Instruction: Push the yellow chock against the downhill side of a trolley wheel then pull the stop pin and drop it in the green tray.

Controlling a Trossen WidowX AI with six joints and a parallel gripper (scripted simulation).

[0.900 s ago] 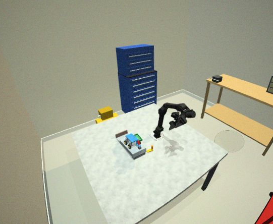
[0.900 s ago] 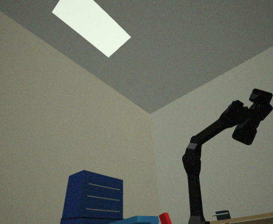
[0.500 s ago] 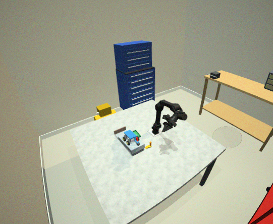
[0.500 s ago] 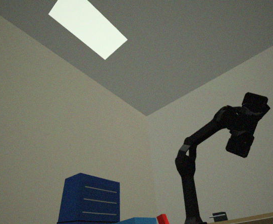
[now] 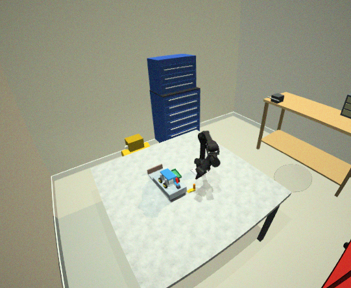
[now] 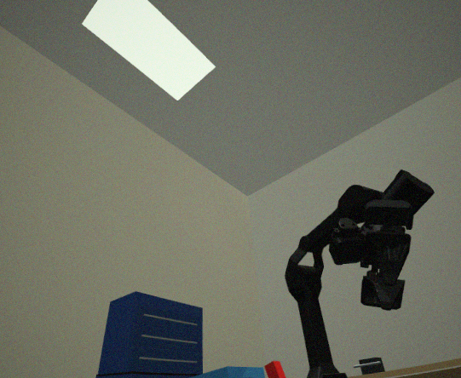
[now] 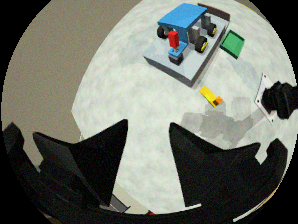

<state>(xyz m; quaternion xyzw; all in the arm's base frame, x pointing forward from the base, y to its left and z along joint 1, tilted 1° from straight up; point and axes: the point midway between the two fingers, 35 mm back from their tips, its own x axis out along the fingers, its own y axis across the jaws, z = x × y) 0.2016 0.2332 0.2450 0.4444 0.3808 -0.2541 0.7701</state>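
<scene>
The yellow chock is 3 cm behind my gripper tip, 10 cm to the right of it and 20 cm below it. The rest, counted from my gripper tip: blue-topped trolley (11 cm ahead, 22 cm to the right, 11 cm below); grey ramp (11 cm ahead, 22 cm to the right, 18 cm below); red-headed stop pin (8 cm ahead, 12 cm to the right, 9 cm below).
</scene>
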